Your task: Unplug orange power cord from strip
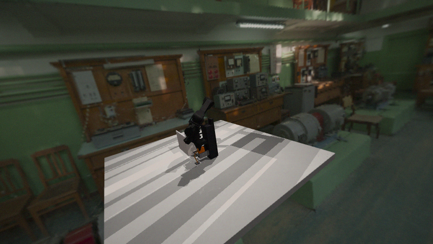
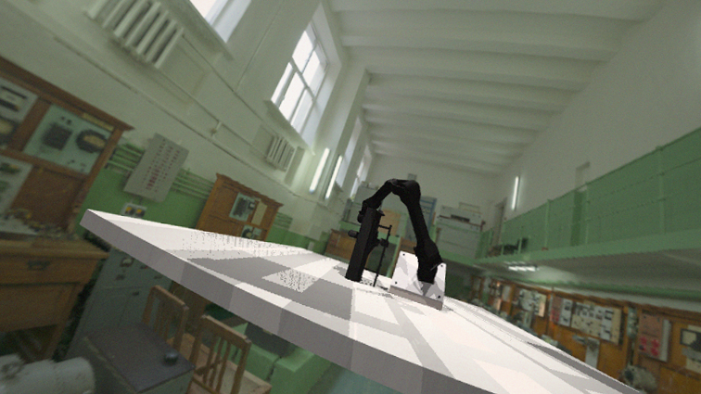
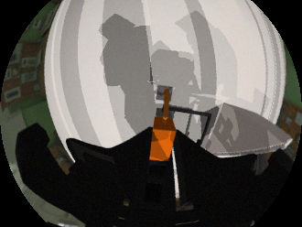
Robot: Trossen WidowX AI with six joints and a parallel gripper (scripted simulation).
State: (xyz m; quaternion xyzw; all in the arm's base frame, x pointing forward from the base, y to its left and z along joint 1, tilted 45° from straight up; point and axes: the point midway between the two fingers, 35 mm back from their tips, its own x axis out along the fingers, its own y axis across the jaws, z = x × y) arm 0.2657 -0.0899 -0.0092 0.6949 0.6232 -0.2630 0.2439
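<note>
Right now my gripper tip is 3 cm to the right of the orange plug.
</note>
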